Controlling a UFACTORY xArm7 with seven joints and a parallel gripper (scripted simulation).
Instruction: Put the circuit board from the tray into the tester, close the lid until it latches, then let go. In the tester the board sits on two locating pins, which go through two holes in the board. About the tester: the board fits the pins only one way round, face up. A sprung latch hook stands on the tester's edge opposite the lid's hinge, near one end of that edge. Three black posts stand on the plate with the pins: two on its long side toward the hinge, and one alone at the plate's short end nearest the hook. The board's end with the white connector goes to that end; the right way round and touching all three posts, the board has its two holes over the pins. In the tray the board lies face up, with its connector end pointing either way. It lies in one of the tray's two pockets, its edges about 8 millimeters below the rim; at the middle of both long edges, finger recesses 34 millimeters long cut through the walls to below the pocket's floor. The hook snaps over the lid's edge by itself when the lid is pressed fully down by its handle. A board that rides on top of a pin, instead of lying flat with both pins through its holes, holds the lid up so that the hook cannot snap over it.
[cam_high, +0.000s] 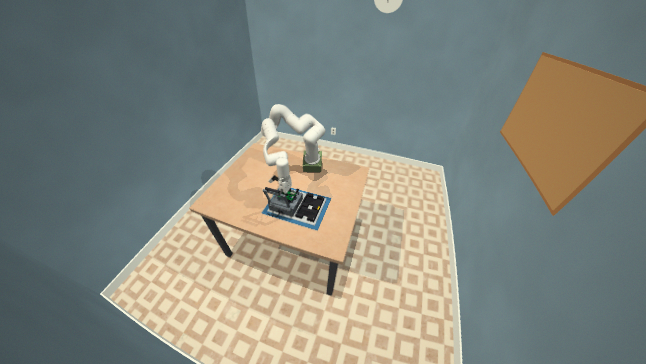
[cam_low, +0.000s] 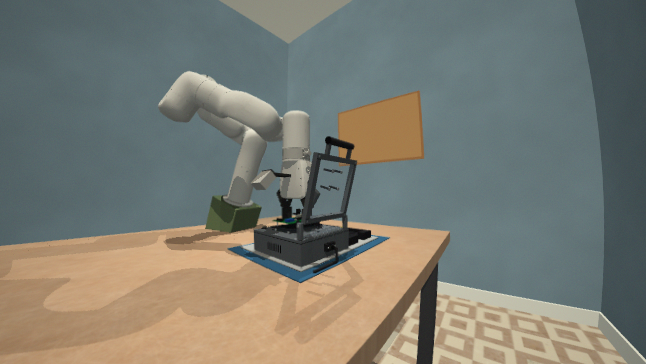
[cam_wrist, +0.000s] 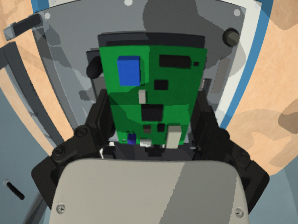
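My hand is right at the green circuit board. From my hand the other things lie so: clear lid: 120 mm ahead, 20 mm to the left, 90 mm above; grey tester: 30 mm ahead, 40 mm to the left, 20 mm above.
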